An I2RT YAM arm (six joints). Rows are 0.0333 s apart.
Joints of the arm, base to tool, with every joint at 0 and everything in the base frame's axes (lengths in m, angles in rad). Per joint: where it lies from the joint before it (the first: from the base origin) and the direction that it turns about. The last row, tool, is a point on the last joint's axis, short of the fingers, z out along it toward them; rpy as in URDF.
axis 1: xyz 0 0 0.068 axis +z
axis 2: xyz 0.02 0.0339 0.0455 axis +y
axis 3: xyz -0.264 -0.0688 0 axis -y
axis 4: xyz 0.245 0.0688 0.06 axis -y
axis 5: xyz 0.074 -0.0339 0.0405 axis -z
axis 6: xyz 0.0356 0 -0.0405 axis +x
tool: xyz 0 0 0 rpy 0 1.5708 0
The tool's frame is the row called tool.
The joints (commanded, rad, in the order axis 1, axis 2, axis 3, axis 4, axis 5, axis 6), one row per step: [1.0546, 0.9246, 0.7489, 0.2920, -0.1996, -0.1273]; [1.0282, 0.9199, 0.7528, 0.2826, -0.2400, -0.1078]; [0.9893, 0.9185, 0.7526, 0.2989, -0.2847, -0.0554]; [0.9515, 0.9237, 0.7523, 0.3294, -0.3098, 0.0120]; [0.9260, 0.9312, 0.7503, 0.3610, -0.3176, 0.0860]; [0.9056, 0.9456, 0.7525, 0.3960, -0.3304, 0.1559]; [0.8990, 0.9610, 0.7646, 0.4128, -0.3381, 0.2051]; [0.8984, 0.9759, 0.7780, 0.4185, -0.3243, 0.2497]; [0.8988, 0.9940, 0.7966, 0.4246, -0.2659, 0.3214]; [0.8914, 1.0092, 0.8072, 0.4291, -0.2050, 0.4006]
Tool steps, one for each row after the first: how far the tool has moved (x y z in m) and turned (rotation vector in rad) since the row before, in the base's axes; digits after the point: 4 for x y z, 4 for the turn. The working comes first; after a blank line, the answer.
Tool pose at each row, in the base's axes (x y z in m, rotation vector in rad; the steps are taken from these numbers as rounded here): [0.1029, 0.1956, 0.3532, -0.9835, 1.1606, 0.8951]; [0.1061, 0.1923, 0.3545, -0.9865, 1.1652, 0.9178]; [0.1117, 0.1881, 0.3564, -0.9594, 1.1751, 0.9617]; [0.1183, 0.1847, 0.3584, -0.9083, 1.1929, 1.0049]; [0.1235, 0.1827, 0.3596, -0.8501, 1.2173, 1.0513]; [0.1285, 0.1825, 0.3611, -0.8018, 1.2329, 1.1018]; [0.1313, 0.1841, 0.3641, -0.7731, 1.2439, 1.1426]; [0.1339, 0.1864, 0.3664, -0.7350, 1.2663, 1.1700]; [0.1381, 0.1886, 0.3700, -0.6408, 1.3086, 1.1928]; [0.1436, 0.1893, 0.3711, -0.5325, 1.3566, 1.2127]

[0.0032, -0.0033, 0.0013, 0.0028, 0.0148, 0.0159]; [0.0056, -0.0042, 0.0019, 0.0271, 0.0357, 0.0118]; [0.0066, -0.0034, 0.0020, 0.0383, 0.0466, -0.0036]; [0.0052, -0.0020, 0.0012, 0.0396, 0.0555, -0.0059]; [0.0050, -0.0002, 0.0015, 0.0386, 0.0492, 0.0048]; [0.0028, 0.0016, 0.0030, 0.0251, 0.0361, 0.0106]; [0.0026, 0.0023, 0.0023, 0.0194, 0.0409, -0.0049]; [0.0042, 0.0022, 0.0036, 0.0386, 0.0713, -0.0412]; [0.0055, 0.0007, 0.0011, 0.0410, 0.0809, -0.0494]
